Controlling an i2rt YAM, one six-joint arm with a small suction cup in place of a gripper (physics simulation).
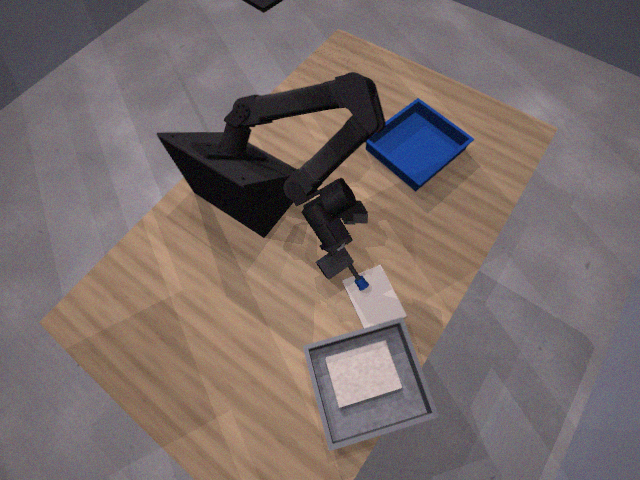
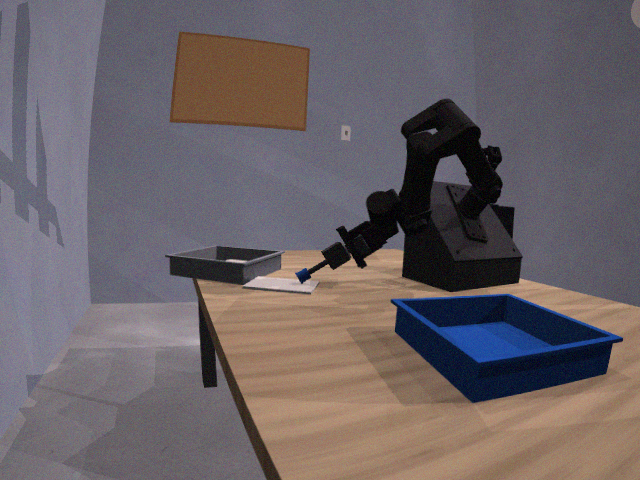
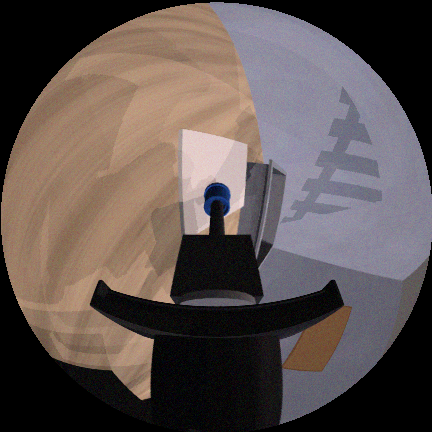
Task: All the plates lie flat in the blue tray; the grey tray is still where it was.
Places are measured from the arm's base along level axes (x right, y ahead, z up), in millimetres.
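Pixels of known places: end effector, tool point: (image 1: 364, 287) (image 2: 298, 278) (image 3: 216, 194); arm's base, origin of the base link: (image 1: 230, 153) (image 2: 465, 213).
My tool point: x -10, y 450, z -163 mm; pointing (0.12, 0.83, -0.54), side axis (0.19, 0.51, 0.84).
Ahead of a thing's pixels: the offset from my tool point to its middle.
A white plate @(dx +1, dy +35, dz -14 mm) (image 1: 380, 302) (image 2: 275, 285) (image 3: 205, 160) lies flat on the wooden table, just beside the grey tray @(dx +166, dy +154, dz +8 mm) (image 1: 356, 334) (image 2: 223, 271) (image 3: 266, 201). My suction cup (image 1: 362, 284) (image 2: 302, 275) (image 3: 217, 199) is tilted down and presses on this plate near its edge closest to the arm. A second, speckled plate @(dx +160, dy +135, dz +0 mm) (image 1: 363, 373) (image 2: 234, 260) lies flat inside the grey tray. The blue tray @(dx -451, dy -176, dz +8 mm) (image 1: 390, 159) (image 2: 442, 362) stands empty on the far side of the arm.
The black robot base (image 1: 228, 176) (image 2: 461, 248) stands at the back of the table. The grey tray sits close to the table's edge, with the floor beyond it.
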